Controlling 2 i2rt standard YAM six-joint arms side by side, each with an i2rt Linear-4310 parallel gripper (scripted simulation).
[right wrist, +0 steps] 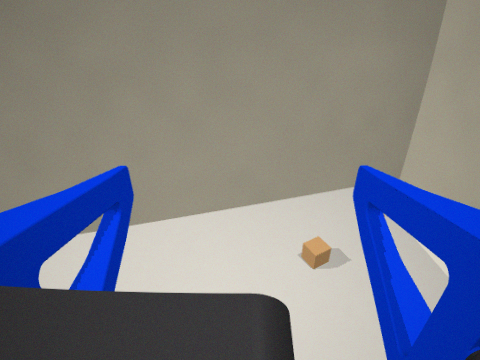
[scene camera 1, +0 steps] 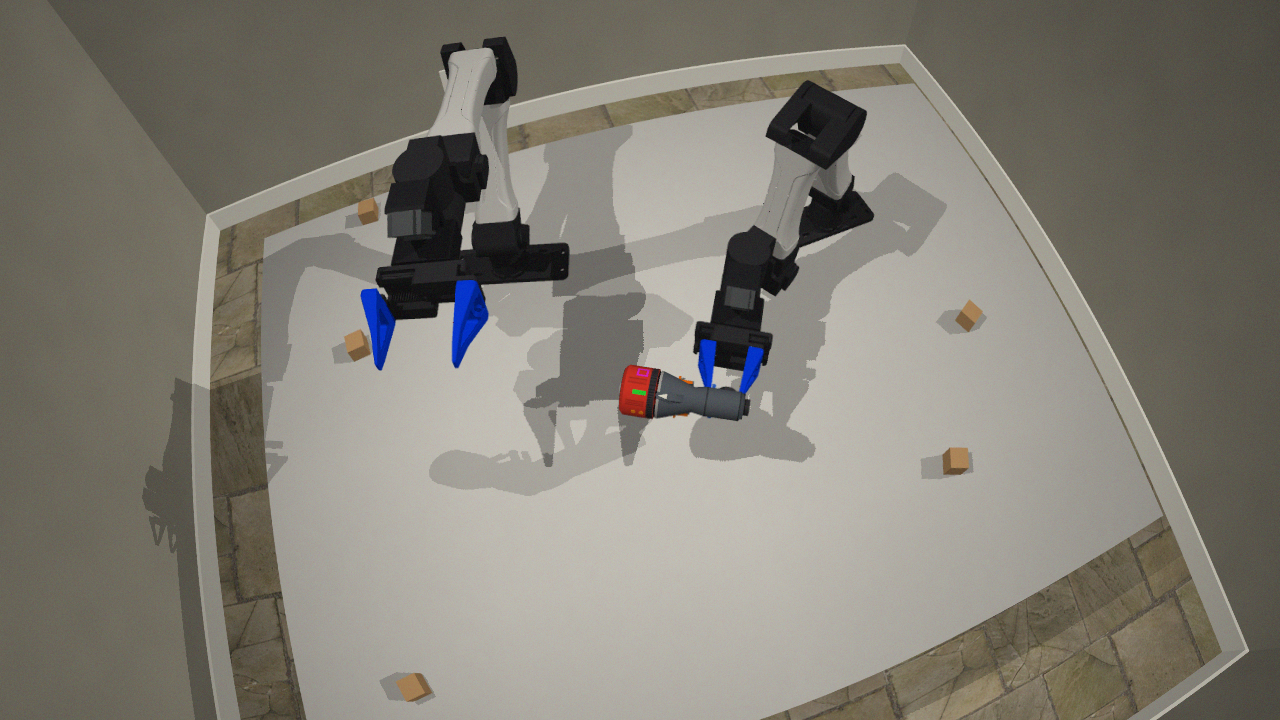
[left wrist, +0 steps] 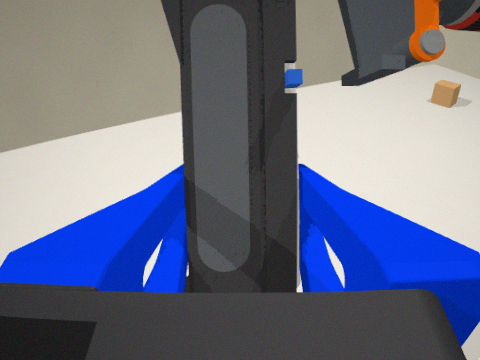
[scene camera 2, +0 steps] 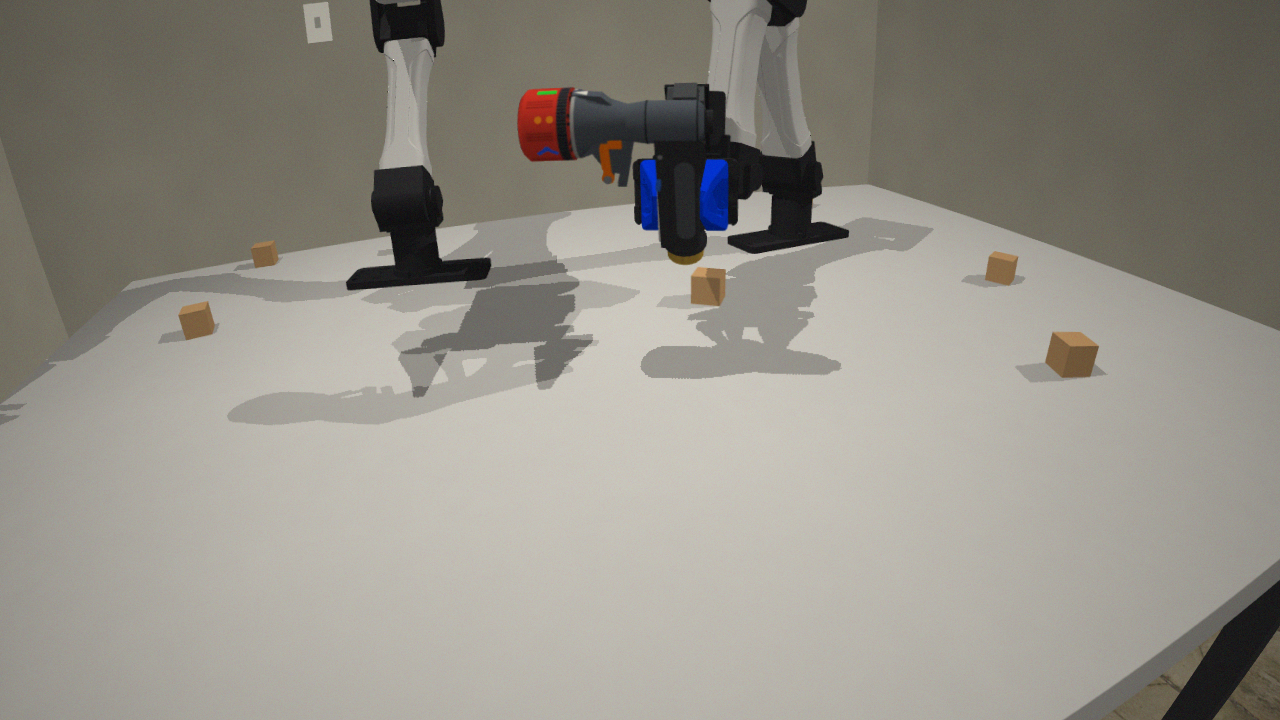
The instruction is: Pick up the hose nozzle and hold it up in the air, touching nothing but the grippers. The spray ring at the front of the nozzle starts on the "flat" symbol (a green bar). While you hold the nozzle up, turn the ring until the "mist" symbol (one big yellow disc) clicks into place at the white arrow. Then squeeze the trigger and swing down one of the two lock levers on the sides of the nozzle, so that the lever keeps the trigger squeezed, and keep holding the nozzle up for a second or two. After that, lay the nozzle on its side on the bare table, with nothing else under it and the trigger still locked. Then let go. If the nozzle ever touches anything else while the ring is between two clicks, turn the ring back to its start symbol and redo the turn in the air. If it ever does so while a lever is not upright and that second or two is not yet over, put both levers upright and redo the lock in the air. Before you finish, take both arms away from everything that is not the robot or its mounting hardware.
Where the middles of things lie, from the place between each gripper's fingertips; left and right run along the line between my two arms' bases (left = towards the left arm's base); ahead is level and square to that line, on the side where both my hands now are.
Right now the red spray ring [scene camera 2: 543, 124] is 10 mm behind my right hand [scene camera 1: 415, 366], 220 mm to the left of it and 180 mm below it.
Right now the red spray ring is 11 cm to the right of my left hand [scene camera 2: 678, 208] and 8 cm above it.
